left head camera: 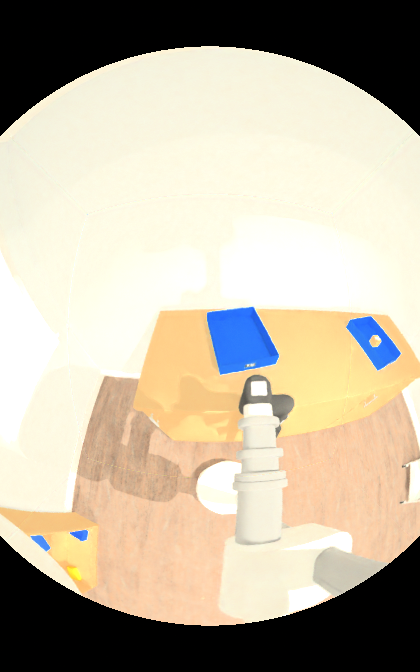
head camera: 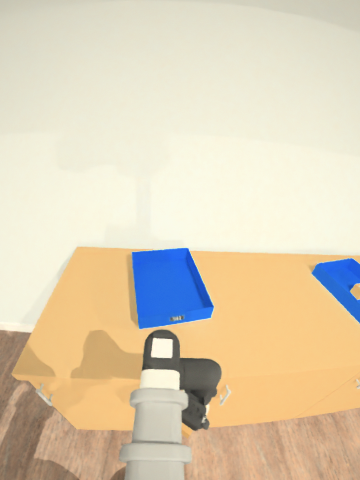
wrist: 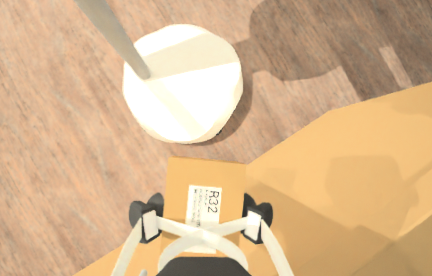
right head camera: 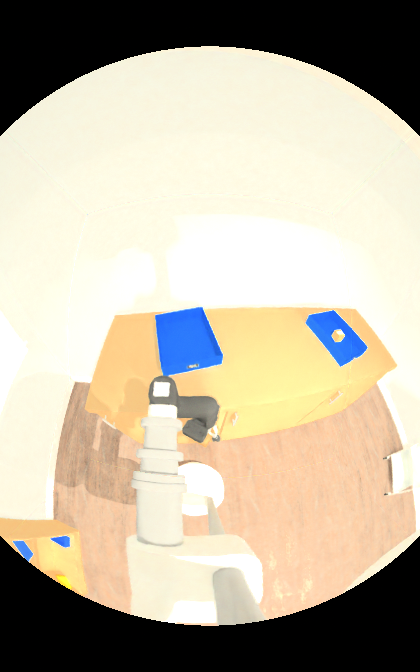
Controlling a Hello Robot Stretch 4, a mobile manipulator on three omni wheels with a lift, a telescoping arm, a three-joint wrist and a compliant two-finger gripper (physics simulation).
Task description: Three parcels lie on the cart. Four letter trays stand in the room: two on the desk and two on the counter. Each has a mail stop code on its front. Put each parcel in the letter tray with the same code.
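Places are measured from the robot's base along level axes (x ahead, y left, z up), in millimetres.
Where they show: gripper, fingertip midpoint: [wrist: 201, 209]; robot's base at its link origin: [wrist: 185, 92].
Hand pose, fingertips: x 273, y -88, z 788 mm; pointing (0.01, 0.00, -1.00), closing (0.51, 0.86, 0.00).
Each offset is from my fingertips to the top centre of the thing. "spot": to the spot under its first point. Level surfaces: height alone.
My gripper [wrist: 201, 209] is shut on a brown parcel {dz +48, dx -2, dy +2 mm} [wrist: 181, 175] labelled R32, seen in the wrist view. In the head view the arm's wrist is over the front edge of the counter {dz +94 mm} [head camera: 270, 320] [left head camera: 310, 380] [right head camera: 265, 370], and the fingers are mostly hidden. A blue letter tray {dz +157, dx +414, dy +82 mm} [head camera: 170, 285] [left head camera: 240, 340] [right head camera: 186, 340] stands on the counter's left part, beyond the wrist; its code is too small to read. A second blue tray {spot: dz +142, dx +419, dy -649 mm} [head camera: 335, 285] [left head camera: 367, 350] [right head camera: 327, 340] stands at the right and holds a light brown parcel {spot: dz +124, dx +402, dy -762 mm} [head camera: 356, 291] [left head camera: 375, 341] [right head camera: 338, 335].
The desk [left head camera: 87, 555] [right head camera: 72, 555] is at the lower left with two blue trays [left head camera: 79, 535] [left head camera: 40, 542] [right head camera: 61, 541] [right head camera: 23, 549] and a yellow object [left head camera: 74, 572] [right head camera: 64, 581]. The white cart [left head camera: 414, 482] [right head camera: 401, 472] is at the right edge. A wall stands behind the counter.
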